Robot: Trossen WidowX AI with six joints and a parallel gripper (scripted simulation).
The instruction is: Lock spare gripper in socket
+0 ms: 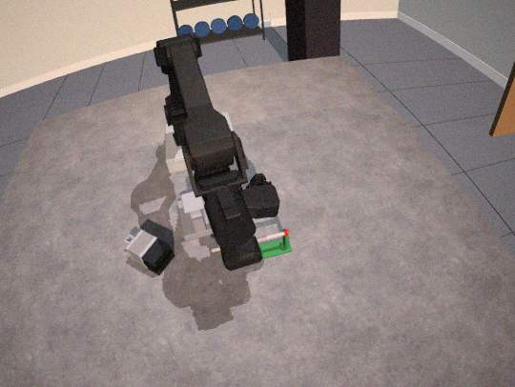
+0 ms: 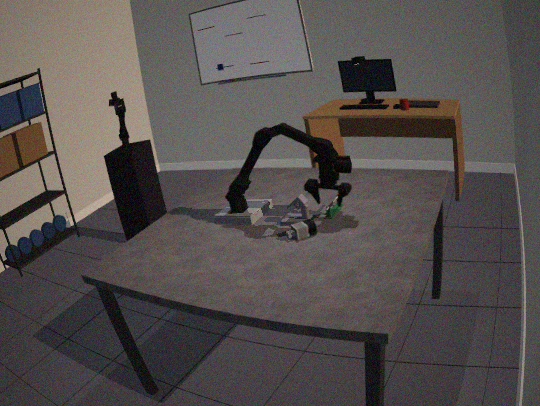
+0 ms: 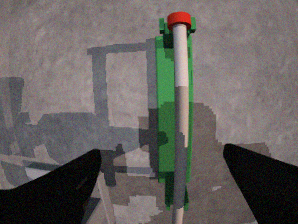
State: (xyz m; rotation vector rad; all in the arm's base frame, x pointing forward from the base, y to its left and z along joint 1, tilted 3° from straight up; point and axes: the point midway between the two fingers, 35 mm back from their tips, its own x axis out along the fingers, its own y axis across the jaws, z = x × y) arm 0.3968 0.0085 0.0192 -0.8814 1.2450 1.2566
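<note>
The green cradle lies 2 cm to the left of my gripper tip, 1 cm below it and 1 cm ahead of it. From my gripper tip the other things lie so: mount socket 12 cm behind, 6 cm to the right, 1 cm above; spare gripper 19 cm to the right, 8 cm behind, 2 cm below.
</note>
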